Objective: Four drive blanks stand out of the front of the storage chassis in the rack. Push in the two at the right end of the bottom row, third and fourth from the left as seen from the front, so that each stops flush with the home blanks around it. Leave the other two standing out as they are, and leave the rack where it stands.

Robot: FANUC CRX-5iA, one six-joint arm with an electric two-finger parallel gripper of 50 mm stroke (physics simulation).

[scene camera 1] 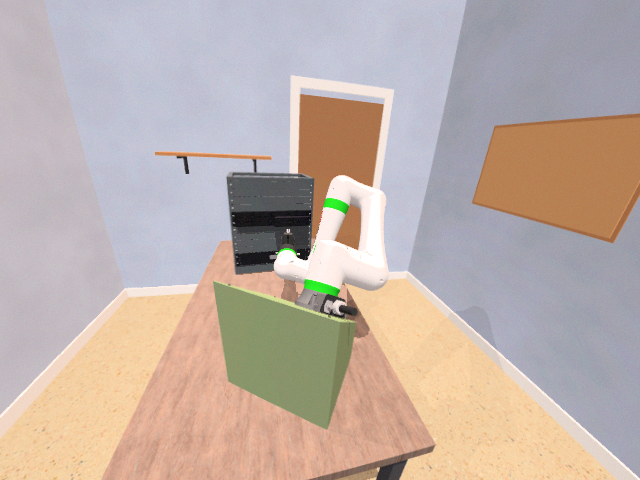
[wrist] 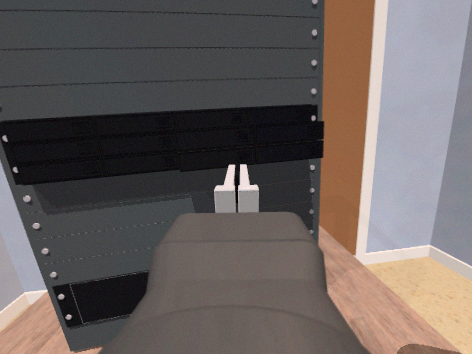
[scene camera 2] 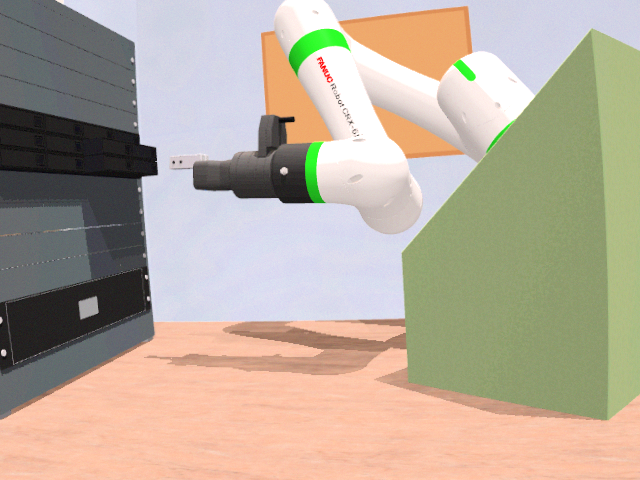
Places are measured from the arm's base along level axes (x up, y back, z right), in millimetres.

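Where they show: gripper, fingertip midpoint: (scene camera 1: 288,230) (wrist: 237,176) (scene camera 2: 171,162); arm's base at its link origin: (scene camera 1: 315,310).
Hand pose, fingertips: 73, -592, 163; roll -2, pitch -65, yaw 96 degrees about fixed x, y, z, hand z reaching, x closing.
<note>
Things, the pixels of their top centre, and the offset from my fingertips, as dx, dy, dz. "pt": a spot on its surface instead. Level surfaces: height alone.
- storage chassis at a spot on its surface: (scene camera 2: 31,138) (wrist: 71,148) pt +37, -176, -174
- bottom row's third blank at its top centre: (wrist: 214,147) (scene camera 2: 88,159) (scene camera 1: 282,219) +20, -154, +27
- middle row's fourth blank at its top centre: (wrist: 275,126) (scene camera 1: 299,214) +49, -128, +134
- grey rack at a spot on its surface: (scene camera 2: 49,56) pt +177, -173, -95
- wooden table at its surface level: dx -341
- black panel at its top centre: (scene camera 2: 83,281) (wrist: 196,260) (scene camera 1: 274,250) -187, -163, -28
The storage chassis (scene camera 1: 258,218) (scene camera 2: 31,138) (wrist: 50,145) is a black band of drive blanks in three rows. In the wrist view, the bottom row's third blank (wrist: 212,160) and fourth blank (wrist: 287,152) stand out, the fourth past the chassis's right edge. The middle row's fourth blank (wrist: 290,132) also stands out. Dark faces hide the exact depths and which the other standing one is. My gripper (scene camera 1: 287,231) (scene camera 2: 172,162) (wrist: 237,176) is shut and empty. Its tips are in front of the chassis with a gap, apart from the blanks, and appear just below the third bottom blank in the wrist view.
The grey rack (scene camera 1: 269,193) (scene camera 2: 49,56) (wrist: 150,65) stands on the wooden table (scene camera 1: 191,361) (scene camera 2: 258,439). A black panel (scene camera 2: 51,325) (wrist: 107,300) sits low in it. A green wedge-shaped block (scene camera 1: 281,351) (scene camera 2: 506,289) stands near the arm's base.
</note>
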